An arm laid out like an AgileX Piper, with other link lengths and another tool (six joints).
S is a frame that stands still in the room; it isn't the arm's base.
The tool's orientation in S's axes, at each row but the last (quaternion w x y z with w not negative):
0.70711, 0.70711, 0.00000, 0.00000
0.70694, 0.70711, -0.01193, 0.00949
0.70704, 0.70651, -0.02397, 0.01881
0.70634, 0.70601, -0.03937, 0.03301
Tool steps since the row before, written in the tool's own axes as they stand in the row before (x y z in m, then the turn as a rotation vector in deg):
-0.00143, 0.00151, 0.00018, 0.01, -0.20, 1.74
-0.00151, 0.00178, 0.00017, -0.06, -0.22, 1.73
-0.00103, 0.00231, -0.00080, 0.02, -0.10, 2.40
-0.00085, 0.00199, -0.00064, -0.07, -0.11, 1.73
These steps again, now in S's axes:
-0.00143, -0.00018, 0.00151, 0.01, -1.74, -0.20
-0.00156, -0.00017, 0.00173, -0.06, -1.73, -0.22
-0.00116, 0.00081, 0.00224, 0.01, -2.40, -0.10
-0.00104, 0.00065, 0.00189, -0.07, -1.73, -0.12

